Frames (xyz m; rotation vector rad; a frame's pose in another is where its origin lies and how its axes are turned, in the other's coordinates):
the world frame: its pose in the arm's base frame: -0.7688 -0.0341 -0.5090 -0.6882 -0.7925 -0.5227
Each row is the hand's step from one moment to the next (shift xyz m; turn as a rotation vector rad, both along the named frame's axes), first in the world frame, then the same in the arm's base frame.
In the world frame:
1: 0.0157 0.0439 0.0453 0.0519 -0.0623 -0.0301
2: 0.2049 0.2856 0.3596 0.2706 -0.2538 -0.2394
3: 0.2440 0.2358 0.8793 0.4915 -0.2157 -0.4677
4: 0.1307 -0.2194 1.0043 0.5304 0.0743 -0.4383
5: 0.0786 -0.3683 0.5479 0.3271 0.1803 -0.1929
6: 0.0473 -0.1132 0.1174 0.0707 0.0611 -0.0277
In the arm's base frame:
1: 0.0171 0.0595 0.0197 0.0043 -0.0721 0.0475
2: 0.1430 0.4171 0.2418 0.1069 -0.3885 0.1805
3: -0.1067 0.7543 0.5550 0.3697 -0.5659 0.2236
4: -0.5300 0.5602 0.6922 0.5690 -0.3575 0.1656
5: -0.4473 0.1384 0.4720 0.4030 -0.0746 0.0936
6: -0.1000 0.0017 0.1372 0.0951 0.0088 0.0195

